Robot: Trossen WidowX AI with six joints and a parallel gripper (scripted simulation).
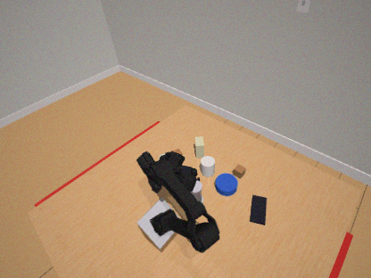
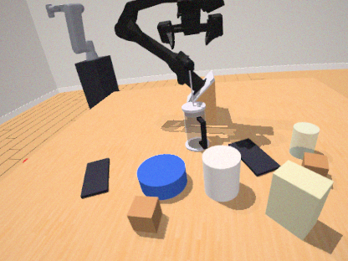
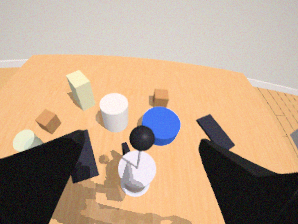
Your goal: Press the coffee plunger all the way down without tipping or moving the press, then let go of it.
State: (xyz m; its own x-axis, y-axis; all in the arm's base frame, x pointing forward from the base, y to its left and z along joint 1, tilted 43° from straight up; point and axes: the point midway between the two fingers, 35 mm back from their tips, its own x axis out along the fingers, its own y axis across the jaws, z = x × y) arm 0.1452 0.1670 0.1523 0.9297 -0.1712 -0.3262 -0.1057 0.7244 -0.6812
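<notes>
My gripper tip is 17 cm above the glass coffee press, 4 cm short of it and 1 cm to the right of it. Also, from my gripper tip: cream block: 27 cm ahead, 24 cm to the left, 24 cm below; then white cylinder: 25 cm below, 20 cm ahead, 10 cm to the left; then blue disc: 27 cm below, 20 cm ahead, 5 cm to the right.
</notes>
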